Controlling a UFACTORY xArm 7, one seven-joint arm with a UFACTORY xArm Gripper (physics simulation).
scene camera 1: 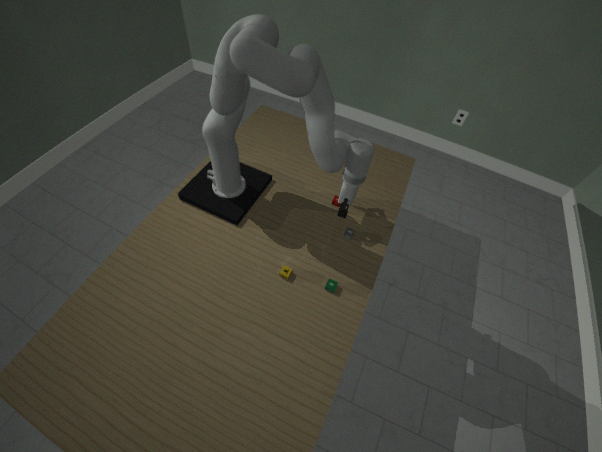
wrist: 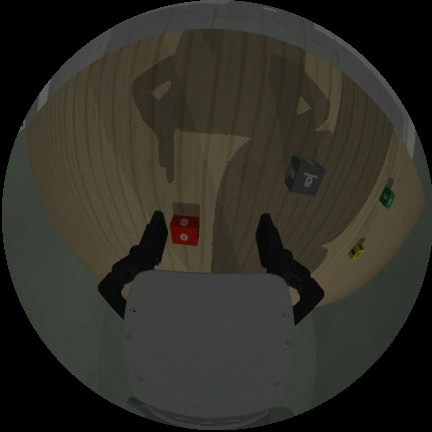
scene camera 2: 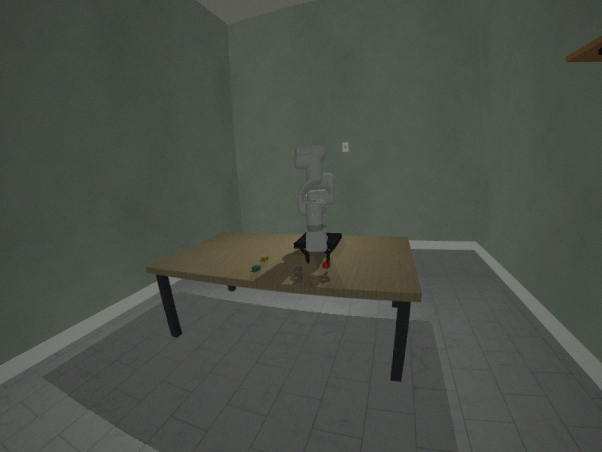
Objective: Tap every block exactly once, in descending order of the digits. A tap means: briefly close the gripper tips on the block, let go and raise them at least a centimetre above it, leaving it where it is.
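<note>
My gripper is open and empty, above the table. In the wrist view the red block, marked 0, shows between the fingertips, closer to the left finger. The dark grey block lies beyond the right fingertip there; its digit has a bar and looks like a 6 or 9. The green block and the yellow block lie farther right; their digits are too small to read surely.
The blocks lie apart on the wooden table. The arm stands on a black base plate. The arm's shadow falls across the table around the grey block.
</note>
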